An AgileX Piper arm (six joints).
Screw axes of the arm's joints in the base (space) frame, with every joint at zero. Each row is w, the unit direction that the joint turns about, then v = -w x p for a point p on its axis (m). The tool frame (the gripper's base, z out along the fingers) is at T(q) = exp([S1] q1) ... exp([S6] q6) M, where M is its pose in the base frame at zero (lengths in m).
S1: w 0 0 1 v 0 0 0
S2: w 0 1 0 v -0.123 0 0
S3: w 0 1 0 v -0.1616 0 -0.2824
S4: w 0.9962 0 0.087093 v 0 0.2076 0
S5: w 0 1 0 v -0.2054 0 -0.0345
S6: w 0.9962 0 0.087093 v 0 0.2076 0
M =
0.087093 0 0.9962 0.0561
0 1 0 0
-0.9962 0 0.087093 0.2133
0 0 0 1
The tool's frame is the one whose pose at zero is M.
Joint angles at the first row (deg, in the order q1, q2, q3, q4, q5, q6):
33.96, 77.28, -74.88, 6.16, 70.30, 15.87
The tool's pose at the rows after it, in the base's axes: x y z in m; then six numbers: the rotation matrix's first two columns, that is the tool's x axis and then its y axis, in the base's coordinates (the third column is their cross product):
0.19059, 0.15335, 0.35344, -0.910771, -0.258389, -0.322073, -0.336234, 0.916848, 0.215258
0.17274, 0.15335, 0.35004, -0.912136, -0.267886, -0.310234, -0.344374, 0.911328, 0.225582
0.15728, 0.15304, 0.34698, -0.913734, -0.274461, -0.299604, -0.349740, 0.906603, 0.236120
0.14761, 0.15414, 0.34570, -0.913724, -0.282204, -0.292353, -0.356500, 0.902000, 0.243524
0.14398, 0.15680, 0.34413, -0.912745, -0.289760, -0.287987, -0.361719, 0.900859, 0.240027
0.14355, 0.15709, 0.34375, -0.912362, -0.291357, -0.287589, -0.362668, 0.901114, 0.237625
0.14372, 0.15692, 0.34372, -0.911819, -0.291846, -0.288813, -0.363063, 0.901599, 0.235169
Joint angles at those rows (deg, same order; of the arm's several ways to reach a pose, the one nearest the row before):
36.67, 74.30, -71.58, 6.16, 70.30, 17.70
39.32, 71.57, -68.60, 6.16, 70.30, 19.80
41.82, 69.22, -66.12, 6.16, 70.30, 21.92
43.77, 68.00, -64.94, 6.16, 70.41, 23.43
45.16, 67.93, -64.58, 5.69, 70.35, 24.49
45.36, 67.93, -64.51, 5.51, 70.35, 24.65
45.36, 67.93, -64.51, 5.36, 70.35, 24.65

